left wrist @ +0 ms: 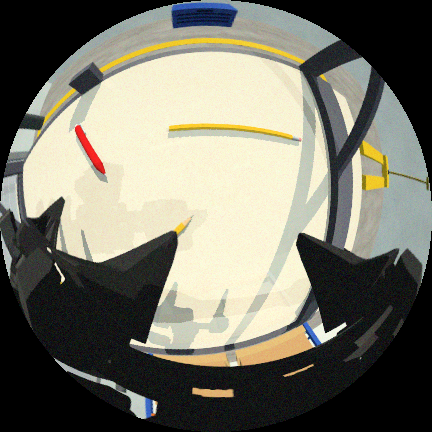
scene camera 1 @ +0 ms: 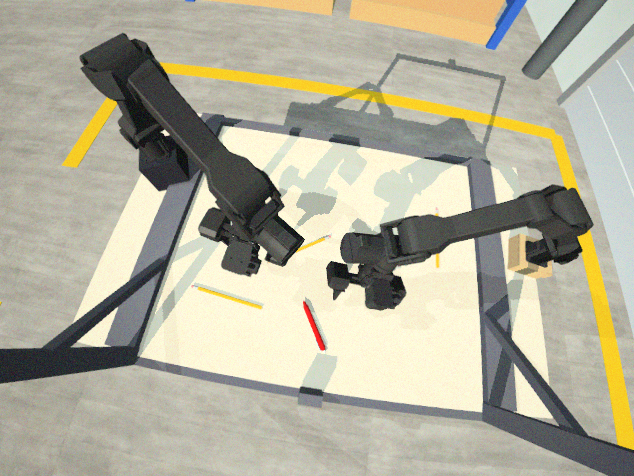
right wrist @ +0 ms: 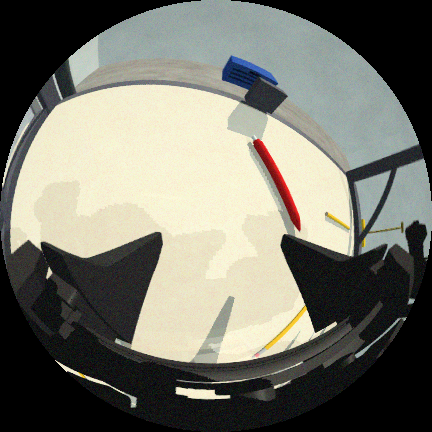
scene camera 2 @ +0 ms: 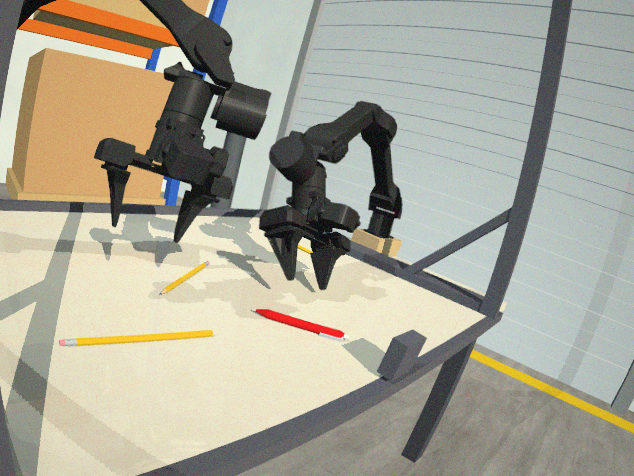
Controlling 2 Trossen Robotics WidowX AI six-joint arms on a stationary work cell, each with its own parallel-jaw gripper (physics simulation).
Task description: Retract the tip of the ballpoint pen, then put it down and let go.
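The red ballpoint pen lies on the pale table top. In scene camera 2 a thin grey tip shows at its left end, and a pale button and clip show at its right end. My right gripper is open and empty, pointing down above the table behind the pen; the pen's pointed end shows near one finger in the right wrist view. My left gripper is open and empty, higher and farther from the pen. In scene camera 1 the arms hide most of the fingers.
A yellow pencil lies left of the pen. A second pencil lies between the arms, and a third pencil under the right arm. A dark block stands at the table edge beyond the pen's button end.
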